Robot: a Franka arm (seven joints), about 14 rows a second.
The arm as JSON. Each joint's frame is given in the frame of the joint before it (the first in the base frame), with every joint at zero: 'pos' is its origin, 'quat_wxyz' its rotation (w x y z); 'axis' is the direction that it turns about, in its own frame. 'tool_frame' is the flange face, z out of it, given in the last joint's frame.
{
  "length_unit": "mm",
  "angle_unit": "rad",
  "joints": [
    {
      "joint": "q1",
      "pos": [
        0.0,
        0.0,
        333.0
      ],
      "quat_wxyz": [
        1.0,
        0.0,
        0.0,
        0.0
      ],
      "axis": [
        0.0,
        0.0,
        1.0
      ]
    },
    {
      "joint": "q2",
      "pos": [
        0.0,
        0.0,
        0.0
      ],
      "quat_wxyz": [
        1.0,
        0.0,
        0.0,
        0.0
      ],
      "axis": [
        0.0,
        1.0,
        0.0
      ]
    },
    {
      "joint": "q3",
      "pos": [
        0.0,
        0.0,
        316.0
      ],
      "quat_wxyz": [
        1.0,
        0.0,
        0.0,
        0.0
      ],
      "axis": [
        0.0,
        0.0,
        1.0
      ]
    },
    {
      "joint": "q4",
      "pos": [
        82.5,
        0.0,
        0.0
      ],
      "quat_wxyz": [
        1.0,
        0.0,
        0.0,
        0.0
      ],
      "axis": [
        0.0,
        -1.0,
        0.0
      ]
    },
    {
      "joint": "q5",
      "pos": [
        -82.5,
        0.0,
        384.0
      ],
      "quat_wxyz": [
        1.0,
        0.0,
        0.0,
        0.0
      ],
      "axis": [
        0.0,
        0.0,
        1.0
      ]
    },
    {
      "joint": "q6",
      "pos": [
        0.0,
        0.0,
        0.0
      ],
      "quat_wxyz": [
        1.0,
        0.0,
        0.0,
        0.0
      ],
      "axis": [
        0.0,
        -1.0,
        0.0
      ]
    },
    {
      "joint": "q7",
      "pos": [
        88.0,
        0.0,
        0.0
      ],
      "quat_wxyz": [
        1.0,
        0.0,
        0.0,
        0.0
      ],
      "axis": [
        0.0,
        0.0,
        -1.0
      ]
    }
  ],
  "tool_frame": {
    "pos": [
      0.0,
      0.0,
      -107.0
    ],
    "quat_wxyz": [
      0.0,
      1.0,
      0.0,
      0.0
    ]
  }
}
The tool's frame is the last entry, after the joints.
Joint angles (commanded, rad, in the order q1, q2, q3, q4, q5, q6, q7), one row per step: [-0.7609, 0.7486, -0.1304, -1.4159, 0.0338, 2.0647, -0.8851]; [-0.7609, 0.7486, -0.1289, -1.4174, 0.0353, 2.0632, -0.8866]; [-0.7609, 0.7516, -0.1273, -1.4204, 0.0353, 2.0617, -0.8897]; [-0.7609, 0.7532, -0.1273, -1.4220, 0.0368, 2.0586, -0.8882]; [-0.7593, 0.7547, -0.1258, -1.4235, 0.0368, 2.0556, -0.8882]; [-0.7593, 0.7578, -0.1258, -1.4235, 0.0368, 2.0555, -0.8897]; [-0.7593, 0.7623, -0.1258, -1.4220, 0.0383, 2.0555, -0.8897]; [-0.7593, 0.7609, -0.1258, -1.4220, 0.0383, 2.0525, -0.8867]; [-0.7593, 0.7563, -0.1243, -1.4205, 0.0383, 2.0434, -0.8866]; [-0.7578, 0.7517, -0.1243, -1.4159, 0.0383, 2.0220, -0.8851]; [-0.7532, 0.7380, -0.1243, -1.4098, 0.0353, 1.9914, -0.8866]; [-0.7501, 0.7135, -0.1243, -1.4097, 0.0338, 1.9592, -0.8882]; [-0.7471, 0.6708, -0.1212, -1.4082, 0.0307, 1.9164, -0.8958]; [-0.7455, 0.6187, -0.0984, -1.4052, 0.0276, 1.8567, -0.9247]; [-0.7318, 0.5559, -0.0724, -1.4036, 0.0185, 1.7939, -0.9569]
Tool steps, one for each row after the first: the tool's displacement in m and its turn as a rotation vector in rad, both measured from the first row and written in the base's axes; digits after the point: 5 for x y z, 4 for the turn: [0.00030, 0.00101, -0.00086, 0.0039, 0.0002, 0.0015]; [0.00010, 0.00244, -0.00451, 0.0105, 0.0044, 0.0054]; [-0.00051, 0.00314, -0.00658, 0.0158, 0.0077, 0.0028]; [0.00038, 0.00508, -0.00860, 0.0210, 0.0110, 0.0052]; [0.00016, 0.00528, -0.01081, 0.0234, 0.0132, 0.0066]; [0.00022, 0.00536, -0.01336, 0.0261, 0.0145, 0.0059]; [0.00008, 0.00553, -0.01259, 0.0271, 0.0155, 0.0028]; [0.00064, 0.00634, -0.00941, 0.0305, 0.0164, 0.0034]; [0.00100, 0.00782, -0.00571, 0.0401, 0.0238, 0.0026]; [0.00295, 0.01072, 0.00447, 0.0480, 0.0316, 0.0092]; [0.00324, 0.01375, 0.01957, 0.0551, 0.0354, 0.0130]; [0.00438, 0.01831, 0.04720, 0.0578, 0.0314, 0.0255]; [0.01111, 0.03186, 0.08008, 0.0763, 0.0219, 0.0737]; [0.02242, 0.05415, 0.11946, 0.0868, 0.0126, 0.1434]
